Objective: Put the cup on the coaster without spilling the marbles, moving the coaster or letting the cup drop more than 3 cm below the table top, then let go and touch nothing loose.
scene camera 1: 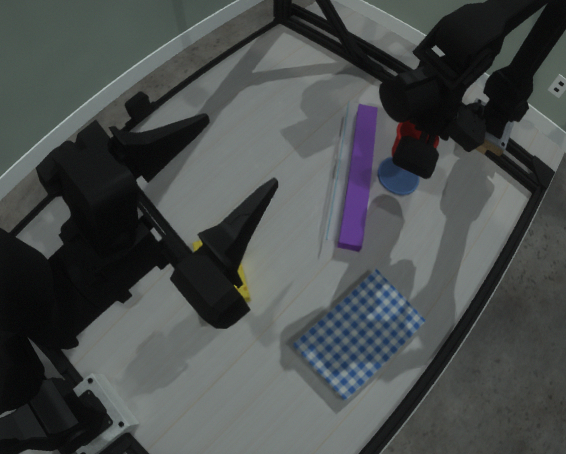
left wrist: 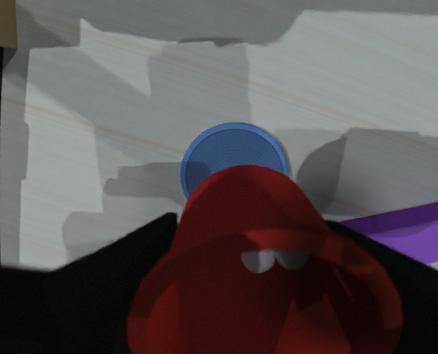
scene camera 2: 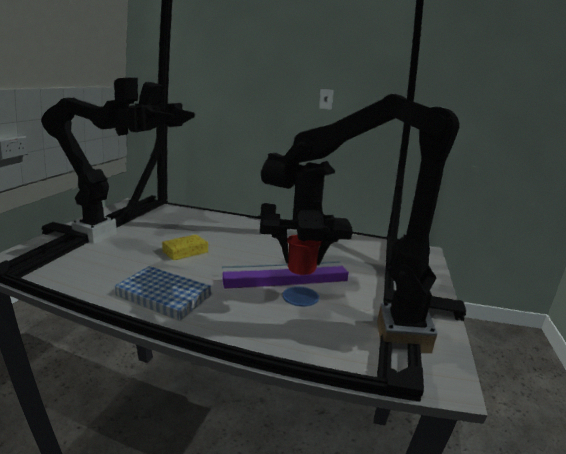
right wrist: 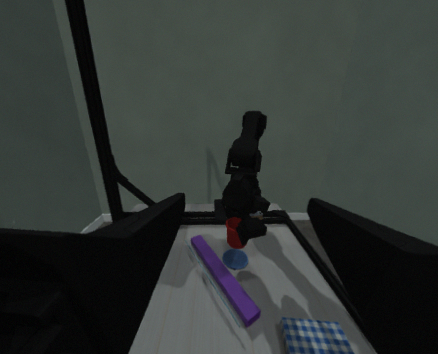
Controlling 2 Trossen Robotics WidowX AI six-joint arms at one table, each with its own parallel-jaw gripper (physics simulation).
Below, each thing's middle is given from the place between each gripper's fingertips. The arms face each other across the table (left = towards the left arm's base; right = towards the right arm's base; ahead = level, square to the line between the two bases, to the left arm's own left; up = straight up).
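Labels:
The blue checked block (scene camera 2: 169, 294) is 170 mm ahead of my left hand, 250 mm to the right of it and 70 mm below it. Counted from that left hand too, the long purple bar (scene camera 2: 257, 275) is 70 mm behind, 70 mm to the right and 70 mm below, and the red cup (scene camera 2: 302, 255) is 10 mm behind and 20 mm above. As for the blue coaster (scene camera 1: 395, 179), my left gripper is 10 mm past it and 80 mm above it. By its middle, the red cup is nearer to my left gripper than to my right hand.
From my right hand, the blue checked block is 17 cm ahead, 7 cm to the left and 36 cm below. The long purple bar is 7 cm behind my right hand, 26 cm to the left of it and 36 cm below it, whereas the red cup is 1 cm behind this hand, 32 cm to the left of it and 27 cm below it. That leaves the yellow sponge (scene camera 2: 179, 248): my right hand is 5 cm past it, 4 cm to the left of it and 36 cm above it.

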